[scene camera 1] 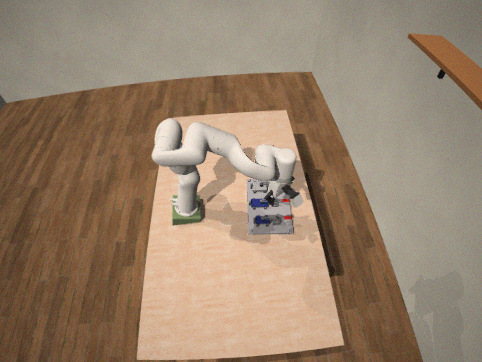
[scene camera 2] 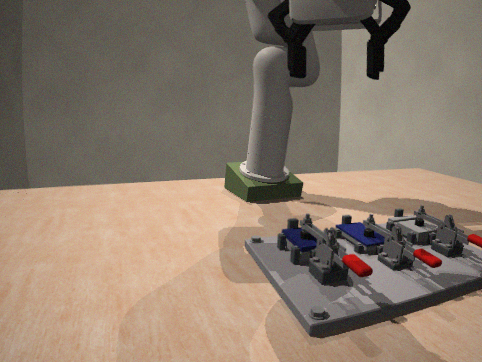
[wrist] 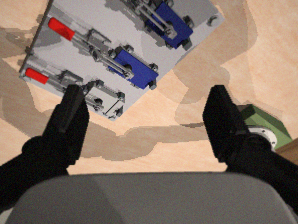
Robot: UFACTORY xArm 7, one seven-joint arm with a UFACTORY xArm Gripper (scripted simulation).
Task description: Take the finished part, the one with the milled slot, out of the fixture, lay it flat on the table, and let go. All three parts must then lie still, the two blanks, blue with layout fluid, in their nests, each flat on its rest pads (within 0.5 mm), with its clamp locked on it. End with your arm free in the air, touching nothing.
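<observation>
My gripper (scene camera 2: 334,77), also (wrist: 146,100). Grey fixture plate (scene camera 2: 385,292), also (scene camera 1: 283,209).
</observation>
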